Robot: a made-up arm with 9 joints. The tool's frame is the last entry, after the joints. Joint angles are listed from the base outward. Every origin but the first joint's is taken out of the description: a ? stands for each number. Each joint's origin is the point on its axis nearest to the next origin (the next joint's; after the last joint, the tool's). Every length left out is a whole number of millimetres.
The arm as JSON. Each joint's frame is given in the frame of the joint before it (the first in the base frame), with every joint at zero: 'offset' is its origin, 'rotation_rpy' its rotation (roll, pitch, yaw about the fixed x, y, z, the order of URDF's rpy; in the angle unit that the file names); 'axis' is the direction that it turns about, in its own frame. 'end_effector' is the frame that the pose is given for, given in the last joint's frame.
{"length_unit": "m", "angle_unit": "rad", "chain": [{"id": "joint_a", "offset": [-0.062, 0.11, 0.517], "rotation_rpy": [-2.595, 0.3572, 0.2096], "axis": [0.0, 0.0, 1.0]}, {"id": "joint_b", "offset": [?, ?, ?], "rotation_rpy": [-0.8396, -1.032, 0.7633], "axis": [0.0, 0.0, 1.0]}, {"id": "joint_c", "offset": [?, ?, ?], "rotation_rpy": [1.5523, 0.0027, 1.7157], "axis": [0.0, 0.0, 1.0]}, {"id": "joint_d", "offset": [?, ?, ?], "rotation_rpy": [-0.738, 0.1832, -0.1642], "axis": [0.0, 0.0, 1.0]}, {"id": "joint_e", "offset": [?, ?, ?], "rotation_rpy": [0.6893, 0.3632, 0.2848], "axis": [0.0, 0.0, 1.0]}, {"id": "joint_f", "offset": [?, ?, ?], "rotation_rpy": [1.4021, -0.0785, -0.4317], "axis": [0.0, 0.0, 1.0]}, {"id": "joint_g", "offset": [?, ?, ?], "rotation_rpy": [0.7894, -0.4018, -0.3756], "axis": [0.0, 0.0, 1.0]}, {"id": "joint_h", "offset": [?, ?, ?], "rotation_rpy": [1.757, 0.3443, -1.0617], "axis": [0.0, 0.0, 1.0]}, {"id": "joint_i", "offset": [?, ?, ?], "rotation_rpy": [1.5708, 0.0, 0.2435], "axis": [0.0, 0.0, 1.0]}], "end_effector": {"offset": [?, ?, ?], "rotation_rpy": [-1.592, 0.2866, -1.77]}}
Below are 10 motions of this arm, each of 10 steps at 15 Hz.
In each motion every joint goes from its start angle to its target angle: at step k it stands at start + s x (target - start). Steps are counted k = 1, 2, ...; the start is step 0. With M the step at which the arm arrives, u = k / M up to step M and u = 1 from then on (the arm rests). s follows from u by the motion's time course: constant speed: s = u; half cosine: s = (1 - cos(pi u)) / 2; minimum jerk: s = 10 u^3 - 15 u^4 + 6 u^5.
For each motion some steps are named. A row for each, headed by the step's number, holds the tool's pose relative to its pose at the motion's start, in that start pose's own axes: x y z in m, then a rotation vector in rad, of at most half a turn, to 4 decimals.
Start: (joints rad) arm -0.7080 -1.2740 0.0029 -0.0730 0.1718 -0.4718 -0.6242 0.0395 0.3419
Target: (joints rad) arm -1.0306 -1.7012 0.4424 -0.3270 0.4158 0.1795 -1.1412 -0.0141 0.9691
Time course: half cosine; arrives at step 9
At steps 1, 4, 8, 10:
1: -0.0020 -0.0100 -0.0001 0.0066 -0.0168 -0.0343
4: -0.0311 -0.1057 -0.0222 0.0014 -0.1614 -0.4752
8: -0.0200 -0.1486 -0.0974 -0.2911 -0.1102 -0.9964
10: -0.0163 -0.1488 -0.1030 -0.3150 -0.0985 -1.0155

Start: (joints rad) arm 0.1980 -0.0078 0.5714 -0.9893 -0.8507 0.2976 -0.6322 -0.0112 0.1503
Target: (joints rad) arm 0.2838 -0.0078 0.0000 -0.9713 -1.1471 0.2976 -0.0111 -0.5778 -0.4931
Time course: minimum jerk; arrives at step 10
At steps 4, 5, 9, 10:
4: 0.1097 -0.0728 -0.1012 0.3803 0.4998 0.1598
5: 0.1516 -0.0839 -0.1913 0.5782 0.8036 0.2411
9: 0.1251 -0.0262 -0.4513 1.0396 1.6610 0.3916
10: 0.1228 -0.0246 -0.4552 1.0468 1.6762 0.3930

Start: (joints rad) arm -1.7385 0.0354 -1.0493 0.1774 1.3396 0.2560 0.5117 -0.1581 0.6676
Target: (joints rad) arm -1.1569 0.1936 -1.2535 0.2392 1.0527 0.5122 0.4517 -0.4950 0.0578
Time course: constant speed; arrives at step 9
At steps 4, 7, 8, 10:
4: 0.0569 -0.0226 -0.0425 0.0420 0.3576 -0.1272
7: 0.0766 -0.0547 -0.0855 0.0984 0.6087 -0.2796
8: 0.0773 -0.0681 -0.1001 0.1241 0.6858 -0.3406
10: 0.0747 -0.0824 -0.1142 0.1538 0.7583 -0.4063

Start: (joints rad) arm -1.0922 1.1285 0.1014 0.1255 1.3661 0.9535 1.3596 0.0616 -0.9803
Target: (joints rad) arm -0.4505 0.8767 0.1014 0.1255 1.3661 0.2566 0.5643 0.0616 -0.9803
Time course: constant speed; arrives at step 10
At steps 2, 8, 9, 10:
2: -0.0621 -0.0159 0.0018 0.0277 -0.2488 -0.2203
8: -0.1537 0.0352 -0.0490 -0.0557 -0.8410 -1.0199
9: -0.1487 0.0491 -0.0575 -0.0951 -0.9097 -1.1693
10: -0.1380 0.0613 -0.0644 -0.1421 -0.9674 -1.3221

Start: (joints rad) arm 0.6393 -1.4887 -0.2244 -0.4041 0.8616 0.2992 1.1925 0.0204 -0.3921
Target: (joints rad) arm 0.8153 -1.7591 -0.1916 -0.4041 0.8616 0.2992 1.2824 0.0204 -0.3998
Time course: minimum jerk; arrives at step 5
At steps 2, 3, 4, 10:
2: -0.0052 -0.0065 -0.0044 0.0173 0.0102 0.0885
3: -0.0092 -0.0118 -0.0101 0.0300 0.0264 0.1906
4: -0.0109 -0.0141 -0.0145 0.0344 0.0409 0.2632
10: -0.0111 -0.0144 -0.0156 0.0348 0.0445 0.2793

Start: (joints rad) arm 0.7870 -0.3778 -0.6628 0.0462 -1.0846 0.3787 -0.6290 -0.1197 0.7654
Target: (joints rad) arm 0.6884 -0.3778 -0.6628 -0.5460 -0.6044 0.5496 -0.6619 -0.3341 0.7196
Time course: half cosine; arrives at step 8
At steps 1, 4, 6, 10:
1: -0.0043 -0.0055 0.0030 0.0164 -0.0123 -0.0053
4: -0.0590 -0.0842 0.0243 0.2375 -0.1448 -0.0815
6: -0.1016 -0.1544 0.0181 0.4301 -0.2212 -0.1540
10: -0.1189 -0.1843 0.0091 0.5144 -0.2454 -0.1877

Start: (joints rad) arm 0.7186 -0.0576 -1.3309 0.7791 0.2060 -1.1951 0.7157 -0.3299 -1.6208
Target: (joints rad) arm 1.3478 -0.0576 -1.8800 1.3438 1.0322 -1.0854 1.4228 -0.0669 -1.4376
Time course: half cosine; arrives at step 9
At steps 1, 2, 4, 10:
1: 0.0005 -0.0075 0.0056 0.0433 0.0072 0.0024
2: 0.0019 -0.0304 0.0198 0.1666 0.0272 0.0105
4: 0.0068 -0.1172 0.0451 0.5696 0.0866 0.0554
10: 0.0173 -0.2727 0.0055 1.2669 0.1504 0.2564

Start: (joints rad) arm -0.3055 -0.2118 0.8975 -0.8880 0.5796 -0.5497 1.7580 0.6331 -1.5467
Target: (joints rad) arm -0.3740 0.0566 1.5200 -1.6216 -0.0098 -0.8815 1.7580 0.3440 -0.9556
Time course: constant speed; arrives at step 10
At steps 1, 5, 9, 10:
1: -0.0051 0.0116 0.0010 -0.0233 -0.0662 -0.0384
5: -0.0391 0.0678 -0.0051 -0.1457 -0.3851 -0.2067
9: -0.0819 0.1412 -0.0397 -0.3114 -0.7785 -0.4003
10: -0.0906 0.1619 -0.0542 -0.3595 -0.8858 -0.4537

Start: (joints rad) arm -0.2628 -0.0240 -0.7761 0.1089 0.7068 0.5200 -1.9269 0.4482 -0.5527
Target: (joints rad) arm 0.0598 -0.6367 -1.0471 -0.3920 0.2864 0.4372 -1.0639 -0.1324 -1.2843
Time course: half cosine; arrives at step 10
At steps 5, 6, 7, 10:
5: 0.1895 -0.1509 -0.1597 0.6993 1.0136 0.5153
6: 0.1975 -0.1636 -0.2234 0.9400 1.2677 0.7024
7: 0.1862 -0.1639 -0.2687 1.1588 1.4615 0.8980
10: 0.1475 -0.1537 -0.3041 1.4671 1.6729 1.2509

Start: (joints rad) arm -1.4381 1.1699 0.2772 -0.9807 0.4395 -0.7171 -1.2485 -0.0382 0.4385
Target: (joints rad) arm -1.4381 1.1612 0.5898 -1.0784 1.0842 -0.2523 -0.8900 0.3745 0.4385
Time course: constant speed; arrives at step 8
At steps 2, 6, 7, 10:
2: 0.0878 0.0809 -0.1058 -0.2713 0.2673 -0.0535
6: 0.1763 0.1122 -0.3812 -0.7937 0.7677 -0.2280
7: 0.1793 0.0919 -0.4469 -0.9165 0.8842 -0.2885
10: 0.1754 0.0622 -0.5061 -1.0350 0.9965 -0.3569

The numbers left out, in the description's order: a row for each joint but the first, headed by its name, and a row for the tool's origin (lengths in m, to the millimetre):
joint_b: 0.066 0.06 0.0
joint_c: -0.194 0.129 0.0
joint_d: 0.023 0.049 0.0
joint_e: -0.056 -0.083 0.0
joint_f: -0.05 0.062 0.0
joint_g: 0.012 0.003 0.0
joint_h: 0.045 0.007 0.0
joint_i: 0.128 0.14 0.0
tool: 0.159 -0.167 0.0

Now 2 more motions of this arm.
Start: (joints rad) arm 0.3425 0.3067 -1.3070 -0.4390 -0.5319 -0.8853 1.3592 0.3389 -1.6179
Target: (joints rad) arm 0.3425 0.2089 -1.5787 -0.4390 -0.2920 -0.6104 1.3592 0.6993 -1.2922
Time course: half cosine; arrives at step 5
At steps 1, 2, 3, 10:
1: 0.0000 0.0030 0.0063 -0.0082 -0.0306 -0.0243
2: -0.0005 0.0122 0.0218 -0.0341 -0.1112 -0.0883
3: -0.0018 0.0261 0.0393 -0.0754 -0.2118 -0.1677
10: -0.0033 0.0453 0.0561 -0.1331 -0.3256 -0.2565

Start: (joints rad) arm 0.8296 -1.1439 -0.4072 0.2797 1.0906 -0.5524 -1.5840 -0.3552 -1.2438
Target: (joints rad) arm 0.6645 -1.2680 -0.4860 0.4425 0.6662 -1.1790 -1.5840 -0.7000 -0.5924
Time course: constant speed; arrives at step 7
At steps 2, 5, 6, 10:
2: -0.0880 0.0203 -0.0016 -0.1071 -0.2512 0.2845
5: -0.2273 -0.0107 -0.0407 -0.1875 -0.6662 0.7078
6: -0.2673 -0.0371 -0.0633 -0.1948 -0.8104 0.8467
10: -0.3008 -0.0700 -0.0898 -0.1934 -0.9558 0.9842

